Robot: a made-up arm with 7 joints.
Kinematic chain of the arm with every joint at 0, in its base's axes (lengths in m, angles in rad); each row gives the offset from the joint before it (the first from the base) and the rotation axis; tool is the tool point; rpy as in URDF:
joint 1: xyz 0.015 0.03 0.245 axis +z
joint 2: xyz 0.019 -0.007 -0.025 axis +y
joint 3: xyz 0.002 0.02 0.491 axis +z
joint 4: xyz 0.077 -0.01 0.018 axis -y
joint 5: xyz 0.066 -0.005 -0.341 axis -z
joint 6: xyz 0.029 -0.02 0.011 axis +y
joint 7: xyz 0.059 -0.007 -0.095 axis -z
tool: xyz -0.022 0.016 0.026 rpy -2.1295 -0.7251 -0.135
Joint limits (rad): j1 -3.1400..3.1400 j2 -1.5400..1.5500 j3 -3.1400..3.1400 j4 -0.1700..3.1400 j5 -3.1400..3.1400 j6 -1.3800..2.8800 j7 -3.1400..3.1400
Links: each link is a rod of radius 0.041 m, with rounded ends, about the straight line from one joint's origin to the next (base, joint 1, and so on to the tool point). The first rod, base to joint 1, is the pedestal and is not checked.
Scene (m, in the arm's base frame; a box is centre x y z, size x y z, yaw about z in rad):
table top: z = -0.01
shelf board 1: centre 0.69 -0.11 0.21 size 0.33 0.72 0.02 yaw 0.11
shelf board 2: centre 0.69 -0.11 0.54 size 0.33 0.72 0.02 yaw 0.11
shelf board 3: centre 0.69 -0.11 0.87 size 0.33 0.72 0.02 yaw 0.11
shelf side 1: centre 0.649 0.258 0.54 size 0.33 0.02 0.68 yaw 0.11
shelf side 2: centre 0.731 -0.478 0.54 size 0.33 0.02 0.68 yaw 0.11
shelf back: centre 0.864 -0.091 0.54 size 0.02 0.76 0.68 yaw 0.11
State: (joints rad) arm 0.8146 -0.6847 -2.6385 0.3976 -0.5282 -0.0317 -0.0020
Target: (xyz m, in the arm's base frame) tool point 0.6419 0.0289 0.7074
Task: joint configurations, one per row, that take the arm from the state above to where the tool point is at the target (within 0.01 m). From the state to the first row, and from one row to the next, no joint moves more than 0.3 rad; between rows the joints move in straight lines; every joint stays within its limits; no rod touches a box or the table.
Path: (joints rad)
1: 0.8166 -0.4097 -2.4318 0.6268 -0.5325 -0.0523 0.0119
2: 0.8186 -0.1347 -2.2250 0.8561 -0.5367 -0.0729 0.0258
3: 0.8206 0.1403 -2.0183 1.0853 -0.5410 -0.0934 0.0397
4: 0.8226 0.4153 -1.8115 1.3146 -0.5453 -0.1140 0.0536
5: 0.8246 0.6904 -1.6048 1.5438 -0.5495 -0.1346 0.0675

